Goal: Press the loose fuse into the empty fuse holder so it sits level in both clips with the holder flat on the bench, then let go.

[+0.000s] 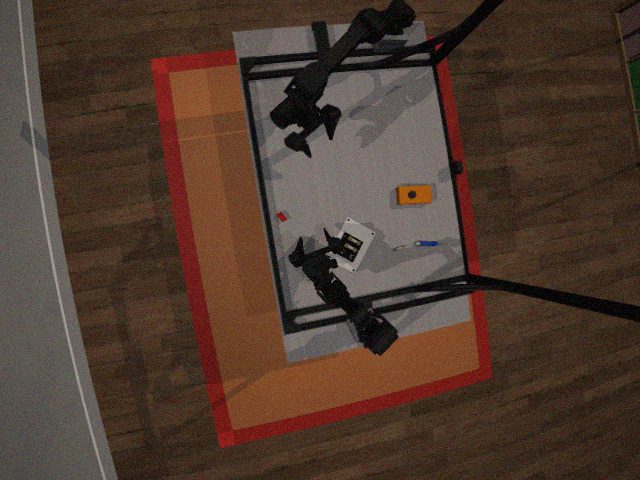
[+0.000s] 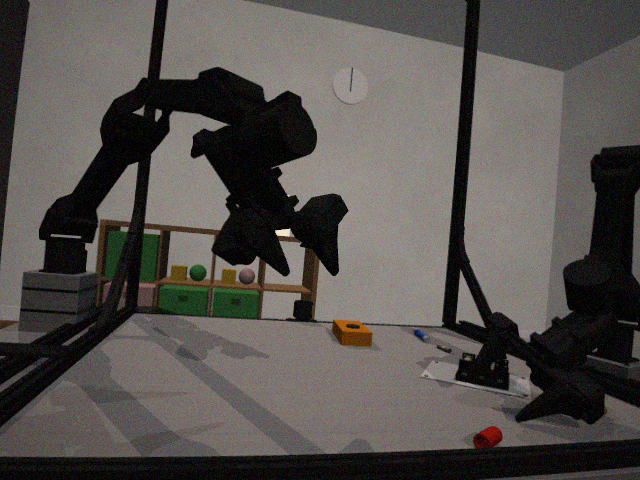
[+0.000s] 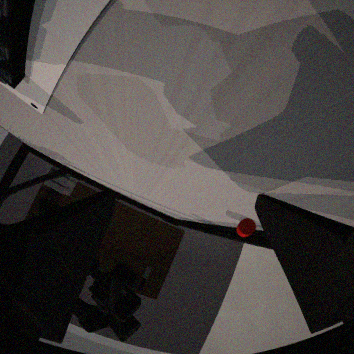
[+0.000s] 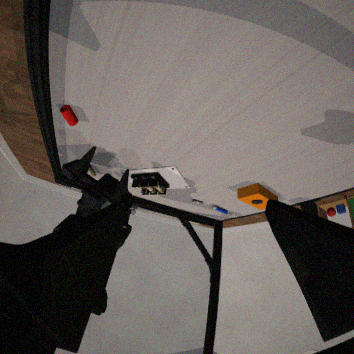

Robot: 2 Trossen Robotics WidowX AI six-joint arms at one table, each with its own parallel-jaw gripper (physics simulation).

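Places are measured from the left arm's base along level axes (x right, y back, z down), in metres.
Pixels of known places: left gripper, between the fingertips: [image 1: 312, 232] [image 2: 491, 395] [image 3: 187, 199] [image 4: 110, 157]; right gripper, between the fingertips: [image 1: 320, 148] [image 2: 310, 274] [image 3: 98, 263] [image 4: 196, 208]; left arm's base, origin of its link: [image 1: 364, 326] [image 2: 613, 357]; right arm's base, origin of its link: [image 1: 393, 26] [image 2: 63, 271] [image 3: 56, 189].
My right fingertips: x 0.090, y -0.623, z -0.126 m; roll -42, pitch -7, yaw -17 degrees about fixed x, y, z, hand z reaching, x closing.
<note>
Ahead of a thing's pixels: the offset from my right fingertips to its top centre. "*": to the spot under its first point.
The black fuse holder [image 1: 350, 247] [image 2: 482, 369] [image 4: 149, 180] sits on a white plate {* dx +0.067, dy +0.325, dz +0.165 m} [image 1: 366, 233] [image 2: 442, 372] [image 4: 175, 180] that lies flat on the grey bench. Pale fuse ends show in its clips; I cannot tell a loose fuse from the seated ones. My left gripper [image 1: 313, 245] [image 2: 506, 388] [image 4: 110, 157] is wide open and empty, low at the plate's edge, with one finger reaching over the holder. My right gripper [image 1: 318, 140] [image 2: 304, 267] is wide open and empty, high over the far end of the bench.
A red cylinder {dx -0.191, dy +0.139, dz +0.148 m} [image 1: 282, 216] [image 2: 488, 436] [image 3: 246, 227] [image 4: 69, 114] lies near the bench edge. An orange block with a hole {dx +0.294, dy +0.271, dz +0.133 m} [image 1: 414, 194] [image 2: 351, 332] [image 4: 256, 197] and a blue-handled tool {dx +0.290, dy +0.472, dz +0.152 m} [image 1: 427, 243] [image 2: 418, 333] [image 4: 221, 210] lie beyond the holder. A black frame [image 2: 461, 190] rings the bench.
</note>
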